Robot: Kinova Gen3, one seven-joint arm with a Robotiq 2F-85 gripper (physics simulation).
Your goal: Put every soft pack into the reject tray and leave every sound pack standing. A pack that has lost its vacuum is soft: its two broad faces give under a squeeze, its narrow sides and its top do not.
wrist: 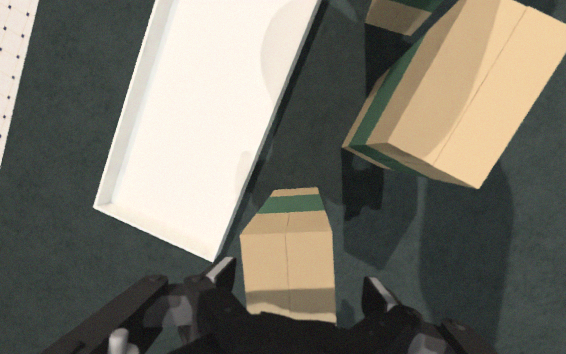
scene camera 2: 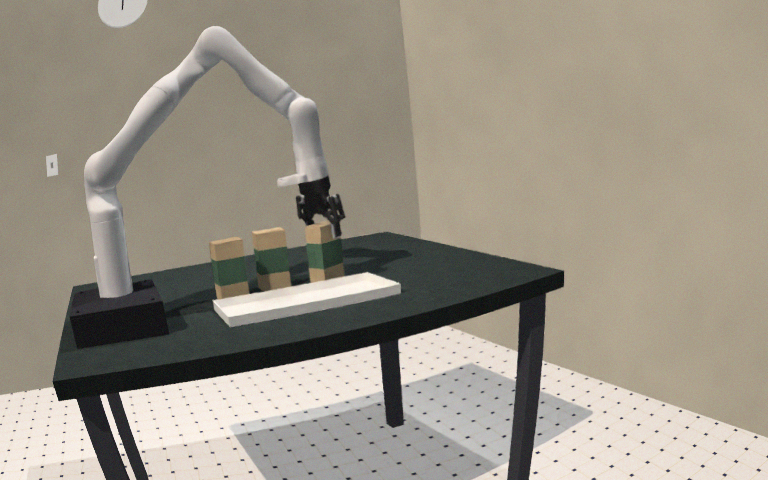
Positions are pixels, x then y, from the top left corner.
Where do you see a white reject tray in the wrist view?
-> At 205,90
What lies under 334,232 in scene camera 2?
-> My gripper.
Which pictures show the white reject tray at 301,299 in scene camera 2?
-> The wrist view and scene camera 2: all of them.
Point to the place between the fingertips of my gripper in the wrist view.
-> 297,281
